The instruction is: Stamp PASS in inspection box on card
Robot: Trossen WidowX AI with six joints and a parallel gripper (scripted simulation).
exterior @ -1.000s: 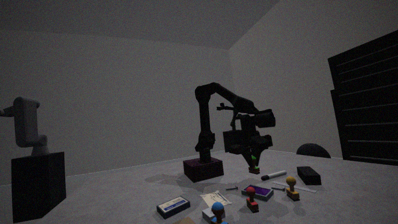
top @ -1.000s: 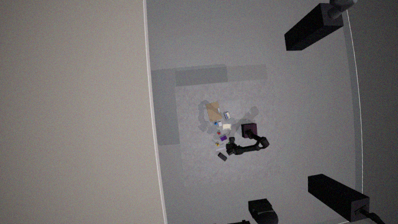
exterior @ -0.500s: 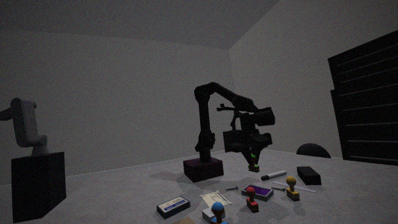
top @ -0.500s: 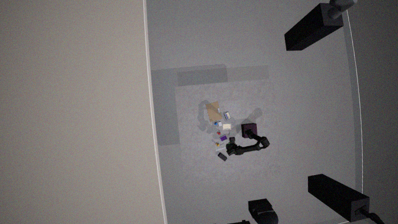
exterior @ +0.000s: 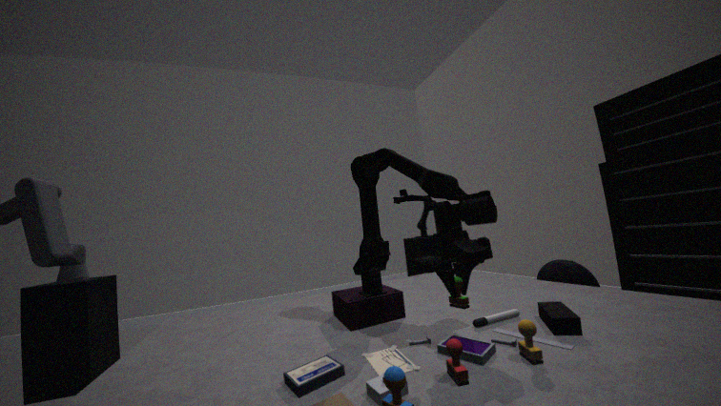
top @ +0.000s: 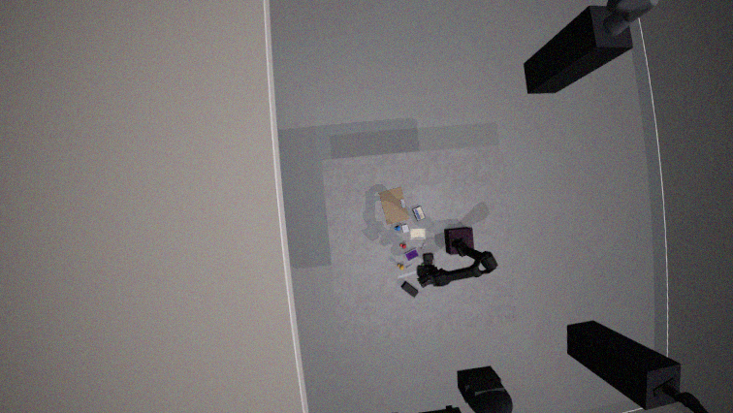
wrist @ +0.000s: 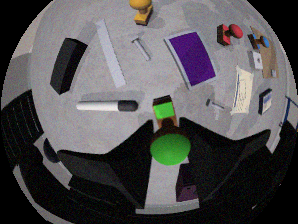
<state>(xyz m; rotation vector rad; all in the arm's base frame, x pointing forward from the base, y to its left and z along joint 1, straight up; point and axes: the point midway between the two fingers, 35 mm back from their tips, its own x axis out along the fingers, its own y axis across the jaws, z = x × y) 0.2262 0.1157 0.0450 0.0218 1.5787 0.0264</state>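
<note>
The purple ink pad is 70 mm ahead of my gripper tip, 50 mm to the right of it and 80 mm below it. Round my gripper tip: ruler (100 mm ahead, 80 mm to the left, 80 mm below); green-knobbed stamp (right at my gripper tip); marker (90 mm to the left, 80 mm below).
</note>
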